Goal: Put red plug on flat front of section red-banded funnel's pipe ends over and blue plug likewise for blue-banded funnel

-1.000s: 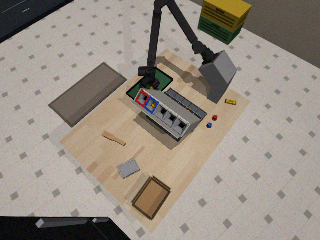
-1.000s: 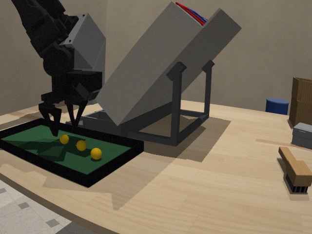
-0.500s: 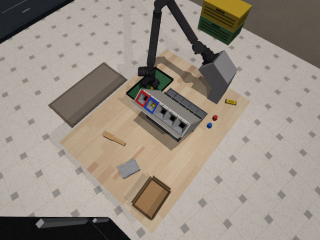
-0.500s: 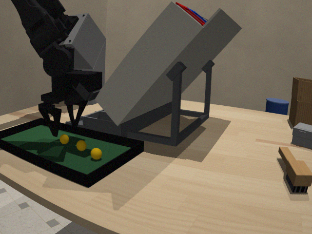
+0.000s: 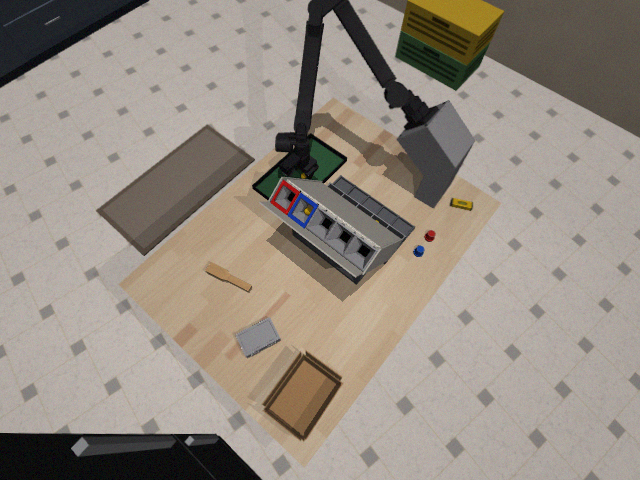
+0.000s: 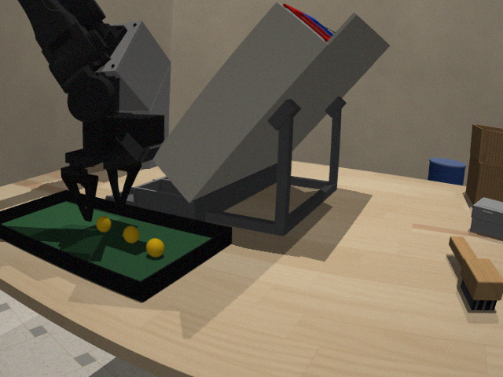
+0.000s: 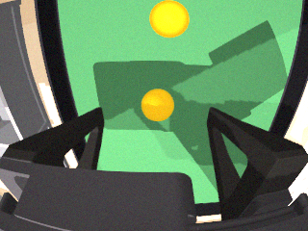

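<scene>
Now: the green marble tray 4 cm below my hand, 2 cm to the right of it and 1 cm behind it. Round my hand: blue band 28 cm above, 26 cm ahead, 24 cm to the left; then sloped grey cover 31 cm to the left, 16 cm above, 11 cm ahead; then grey box 61 cm ahead, 34 cm to the left, 2 cm below.
</scene>
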